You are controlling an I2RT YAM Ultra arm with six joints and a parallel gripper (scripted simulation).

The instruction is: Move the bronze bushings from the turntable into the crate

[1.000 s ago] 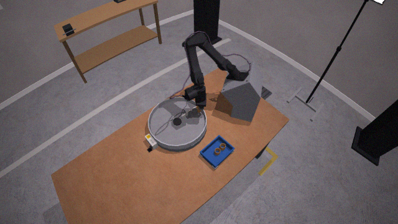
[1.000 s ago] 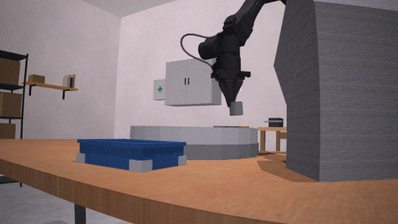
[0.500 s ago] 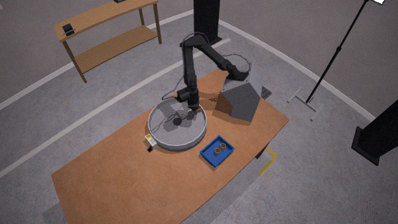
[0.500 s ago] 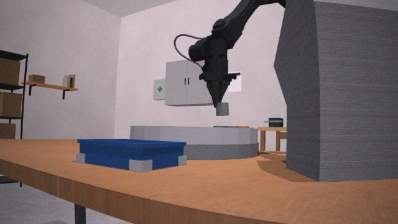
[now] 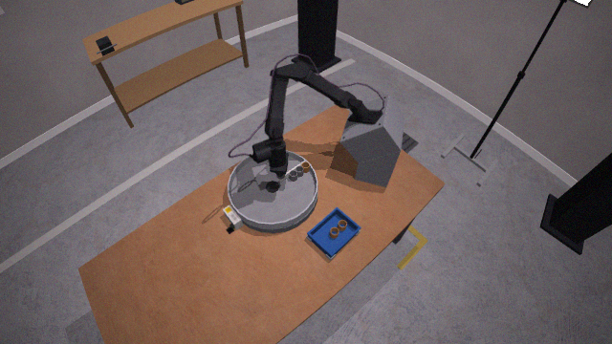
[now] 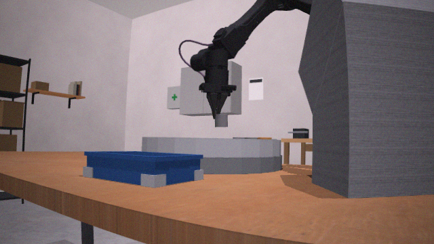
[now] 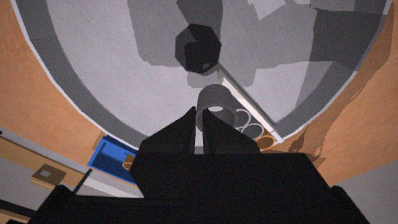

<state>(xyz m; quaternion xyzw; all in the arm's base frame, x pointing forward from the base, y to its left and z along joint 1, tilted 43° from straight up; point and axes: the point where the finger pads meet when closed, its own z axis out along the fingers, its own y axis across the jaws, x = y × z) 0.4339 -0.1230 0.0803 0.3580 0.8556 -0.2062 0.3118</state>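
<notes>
Now: the grey turntable 30 mm ahead of my hand, 30 mm to the right of it and 100 mm below it. The rest, counted from my hand: blue crate: 10 mm ahead, 330 mm to the left, 130 mm below.
</notes>
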